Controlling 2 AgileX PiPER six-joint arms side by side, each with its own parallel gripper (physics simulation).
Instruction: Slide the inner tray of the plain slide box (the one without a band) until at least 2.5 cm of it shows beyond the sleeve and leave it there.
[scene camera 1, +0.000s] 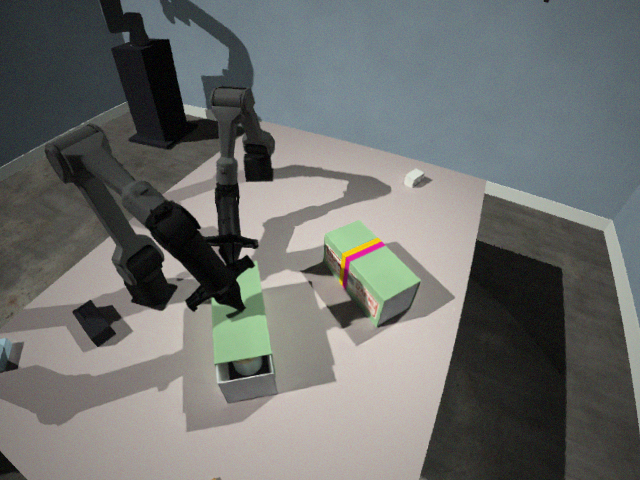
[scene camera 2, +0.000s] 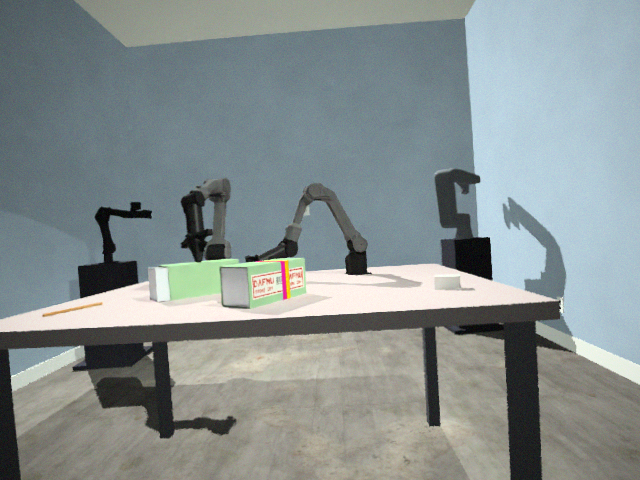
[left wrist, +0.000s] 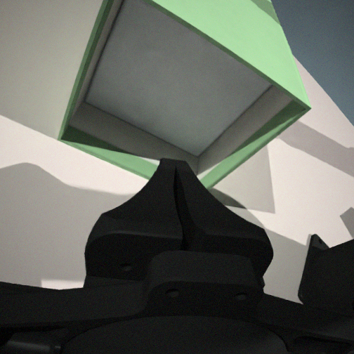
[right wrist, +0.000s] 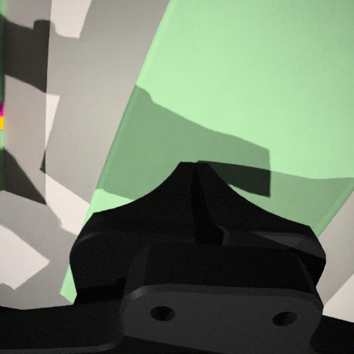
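The plain green sleeve lies on the table. Its pale inner tray sticks out of the sleeve's near end in scene camera 1, with a round pale object inside. In the left wrist view the tray's other end wall sits recessed inside the open sleeve. My left gripper is shut and empty, its tips at the lower edge of that opening. My right gripper is shut and empty, its tips at the sleeve's top; contact is unclear.
A green box with a yellow and magenta band stands beside the plain one. A small white block lies near the table's far edge in scene camera 1. An orange stick lies at the left in scene camera 2.
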